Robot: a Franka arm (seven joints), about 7 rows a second.
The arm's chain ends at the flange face. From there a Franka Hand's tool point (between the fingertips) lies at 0.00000 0.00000 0.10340 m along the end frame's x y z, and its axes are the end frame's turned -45 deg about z.
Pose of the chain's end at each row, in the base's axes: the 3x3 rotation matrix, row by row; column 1 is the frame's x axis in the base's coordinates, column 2 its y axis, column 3 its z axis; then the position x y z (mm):
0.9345 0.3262 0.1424; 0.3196 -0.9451 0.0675; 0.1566 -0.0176 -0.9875; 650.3 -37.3 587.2
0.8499 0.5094 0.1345; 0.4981 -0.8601 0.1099; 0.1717 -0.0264 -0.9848; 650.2 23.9 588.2
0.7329 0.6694 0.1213; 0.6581 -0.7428 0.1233; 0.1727 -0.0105 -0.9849; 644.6 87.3 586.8
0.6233 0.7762 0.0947; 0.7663 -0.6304 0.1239; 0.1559 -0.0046 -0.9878; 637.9 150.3 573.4
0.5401 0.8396 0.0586; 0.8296 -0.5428 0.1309; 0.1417 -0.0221 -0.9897; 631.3 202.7 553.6
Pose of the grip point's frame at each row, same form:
0.4301 0.8914 0.1424; 0.8943 -0.4423 0.0675; 0.1232 0.0983 -0.9875; 665.0 -30.3 485.1
0.2408 0.9612 0.1345; 0.9604 -0.2560 0.1099; 0.1401 0.1027 -0.9848; 664.1 35.3 486.4
0.0449 0.9916 0.1213; 0.9906 -0.0599 0.1233; 0.1295 0.1147 -0.9849; 657.1 100.0 485.0
-0.1081 0.9896 0.0947; 0.9876 0.0961 0.1239; 0.1135 0.1070 -0.9878; 647.7 163.1 471.3
-0.2118 0.9756 0.0586; 0.9704 0.2028 0.1309; 0.1158 0.0846 -0.9897; 637.4 216.2 451.3

